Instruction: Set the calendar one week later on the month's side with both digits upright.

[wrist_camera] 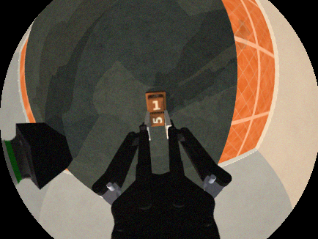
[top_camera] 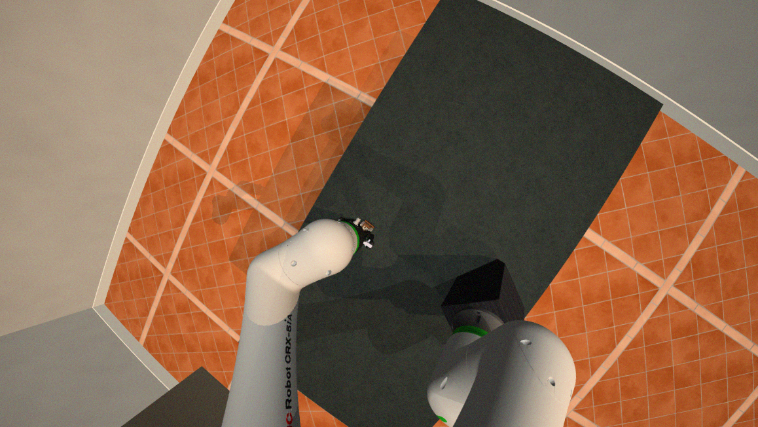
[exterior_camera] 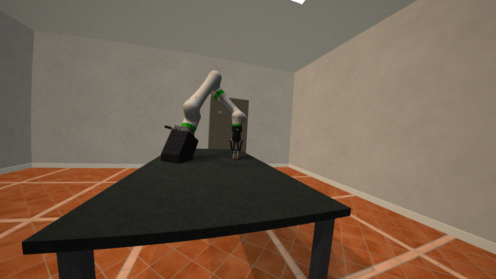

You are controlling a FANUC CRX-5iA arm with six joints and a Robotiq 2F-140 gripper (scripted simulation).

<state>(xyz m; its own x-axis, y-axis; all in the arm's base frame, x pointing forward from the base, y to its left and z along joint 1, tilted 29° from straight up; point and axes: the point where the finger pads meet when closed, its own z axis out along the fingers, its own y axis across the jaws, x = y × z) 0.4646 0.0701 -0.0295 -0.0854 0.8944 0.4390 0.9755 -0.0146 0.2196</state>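
Right now my hand is 40 mm above the brown tray and 20 mm to the right of it. The rest, counted from my hand: brown cube (30 mm below).
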